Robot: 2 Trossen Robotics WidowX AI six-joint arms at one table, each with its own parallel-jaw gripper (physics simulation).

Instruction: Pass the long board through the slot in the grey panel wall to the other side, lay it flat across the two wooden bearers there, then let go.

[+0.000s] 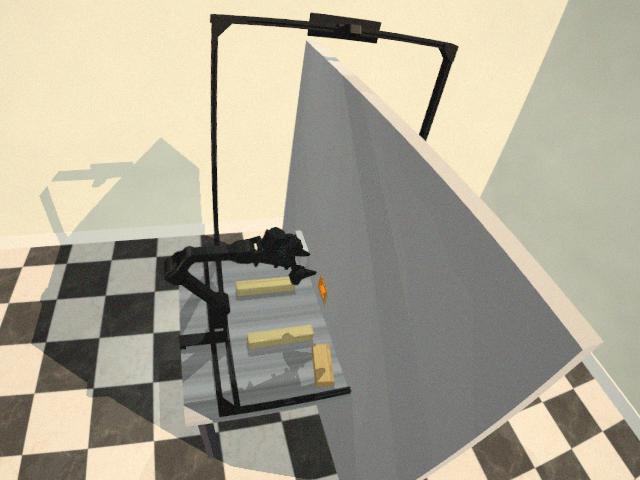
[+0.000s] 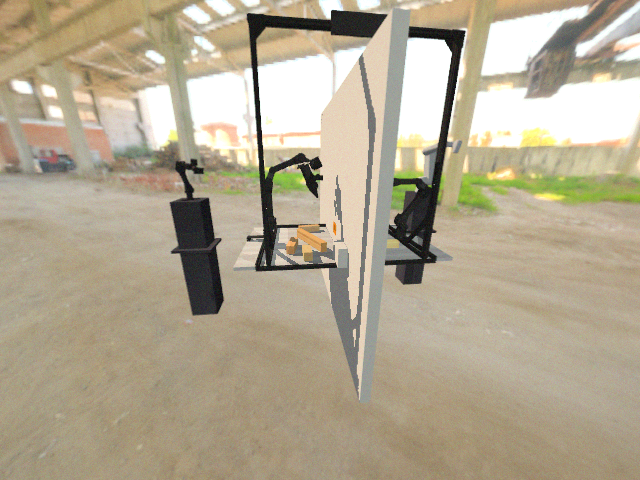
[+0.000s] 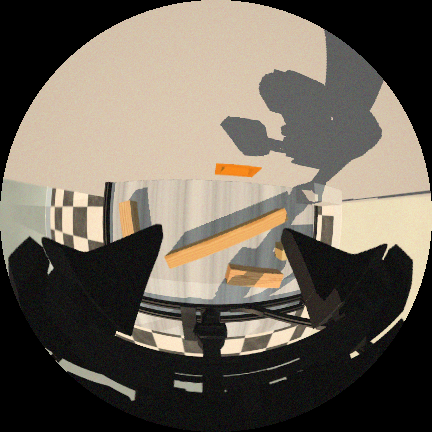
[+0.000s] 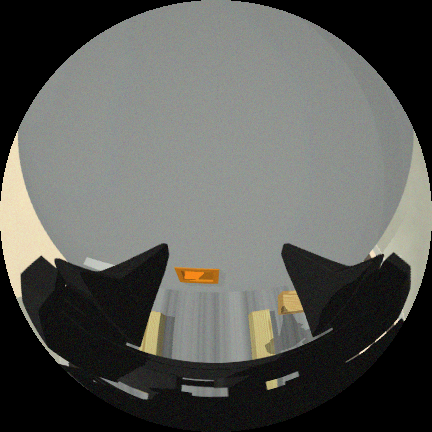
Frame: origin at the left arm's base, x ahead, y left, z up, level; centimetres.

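Seen in the pictures: left gripper, fingertip midpoint: [image 2: 316,196] [image 3: 224,232]; right gripper, fingertip midpoint: [image 1: 312,263] [image 4: 227,250]; left arm's base at its link origin: [image 3: 209,315]; right arm's base at its link origin: [image 1: 218,321] [image 2: 400,235].
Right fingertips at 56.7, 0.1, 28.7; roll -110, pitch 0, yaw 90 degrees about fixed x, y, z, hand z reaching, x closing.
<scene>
Pixels of each thing's middle, then the offset from my right fingertips to it, as dx, dy, dz. "spot": a spot on its surface instead.
- long orange-tan board at the middle of its body: [image 3: 227,237] [image 2: 310,239] -29.3, -4.0, -27.7
- orange-rimmed slot at a spot on its surface: [image 4: 214,276] spot: -8.2, -0.6, -20.2
- small yellow block at the middle of its body: [image 3: 294,248] [image 2: 307,252] -33.1, -25.9, -28.1
- orange block at the middle of its body: [image 4: 303,300] [image 1: 322,364] -1.1, +25.3, -28.7
The long orange-tan board [image 2: 311,239] [image 3: 227,237] lies diagonally on the table, on the pale side of the panel wall [image 1: 387,232] [image 2: 351,129] [image 3: 150,100] [image 4: 215,150]. The orange-rimmed slot [image 1: 322,281] [image 2: 334,228] [image 3: 230,170] [image 4: 214,276] is low in the wall. On the grey side two yellowish bearers [image 1: 265,286] [image 1: 279,336] [image 4: 155,332] [image 4: 260,332] lie roughly parallel, apart from each other. My left gripper [image 2: 318,187] [image 3: 224,232] is open and empty, above the board. My right gripper [image 1: 311,262] [image 4: 227,250] is open and empty, above the far bearer near the wall.
Beside the long board lie shorter orange blocks [image 2: 292,245] [image 2: 308,227] [image 3: 254,276] [image 3: 129,217] and a small yellow block [image 2: 308,252] [image 3: 280,251]. Another orange block [image 1: 322,364] [image 4: 291,302] lies by the wall on the bearers' side. A black frame [image 1: 214,129] [image 2: 258,103] spans the table.
</scene>
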